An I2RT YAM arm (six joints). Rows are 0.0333 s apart.
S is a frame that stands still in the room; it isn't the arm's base.
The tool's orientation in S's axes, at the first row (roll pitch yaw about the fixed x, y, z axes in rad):
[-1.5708, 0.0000, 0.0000]
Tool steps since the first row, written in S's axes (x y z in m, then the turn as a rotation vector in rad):
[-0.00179, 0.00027, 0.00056, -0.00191, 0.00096, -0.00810]
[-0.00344, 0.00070, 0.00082, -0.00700, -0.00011, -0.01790]
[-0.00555, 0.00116, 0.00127, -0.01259, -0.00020, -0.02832]
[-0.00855, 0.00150, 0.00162, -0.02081, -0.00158, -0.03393]
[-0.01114, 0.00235, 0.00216, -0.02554, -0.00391, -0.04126]
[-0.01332, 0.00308, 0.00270, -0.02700, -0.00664, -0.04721]
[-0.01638, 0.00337, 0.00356, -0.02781, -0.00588, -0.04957]
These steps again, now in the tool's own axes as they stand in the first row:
[-0.00179, -0.00056, 0.00027, -0.00191, 0.00810, 0.00096]
[-0.00344, -0.00082, 0.00070, -0.00700, 0.01790, -0.00011]
[-0.00555, -0.00127, 0.00116, -0.01259, 0.02832, -0.00020]
[-0.00855, -0.00162, 0.00150, -0.02081, 0.03393, -0.00158]
[-0.01114, -0.00216, 0.00235, -0.02554, 0.04126, -0.00391]
[-0.01332, -0.00270, 0.00308, -0.02700, 0.04721, -0.00664]
[-0.01638, -0.00356, 0.00337, -0.02781, 0.04957, -0.00588]

